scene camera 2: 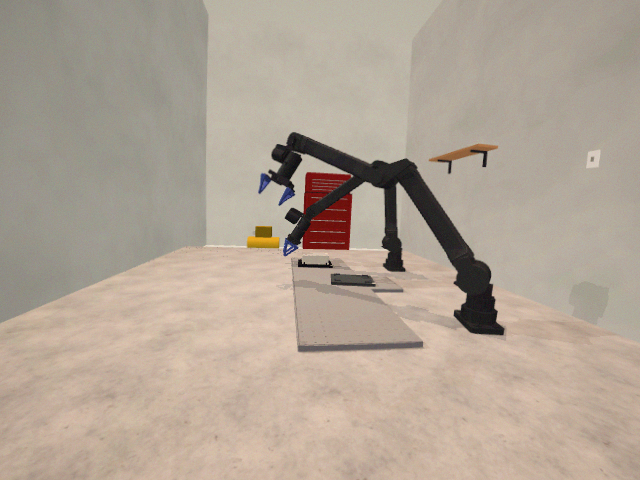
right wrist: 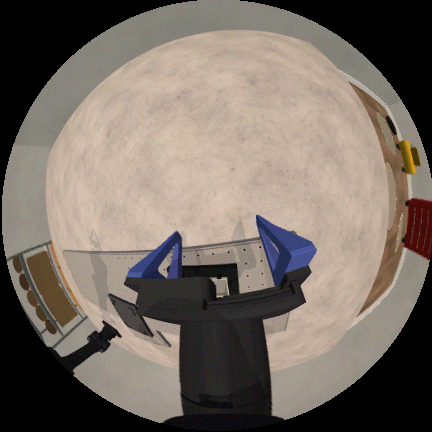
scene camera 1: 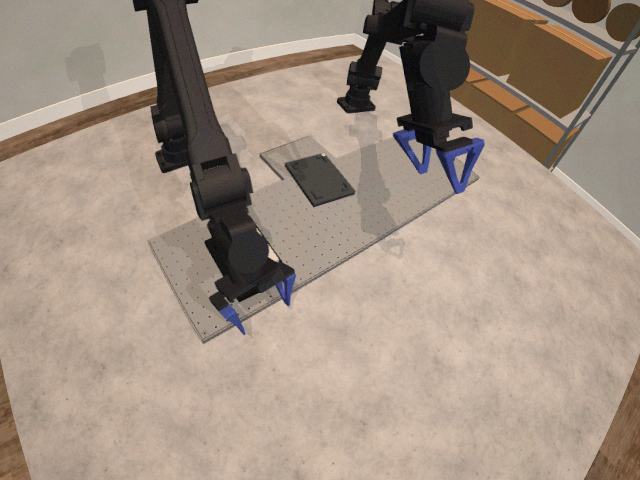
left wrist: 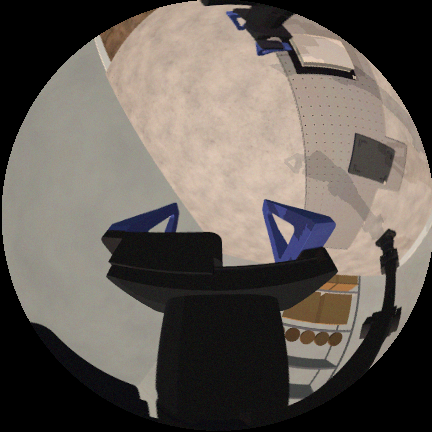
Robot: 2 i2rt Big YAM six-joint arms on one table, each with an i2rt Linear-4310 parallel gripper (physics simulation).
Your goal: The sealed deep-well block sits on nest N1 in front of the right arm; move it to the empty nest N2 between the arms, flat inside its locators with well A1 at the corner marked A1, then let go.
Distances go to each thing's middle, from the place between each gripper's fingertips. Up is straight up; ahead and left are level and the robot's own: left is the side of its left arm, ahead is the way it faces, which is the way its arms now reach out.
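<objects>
Cream deep-well block (left wrist: 310,52): my right hand is 1 cm above it, 4 cm to the right of it and 15 cm past it.
Relative to the same cream deep-well block, my left hand is 270 mm above, 220 mm to the left and 200 mm past.
</objects>
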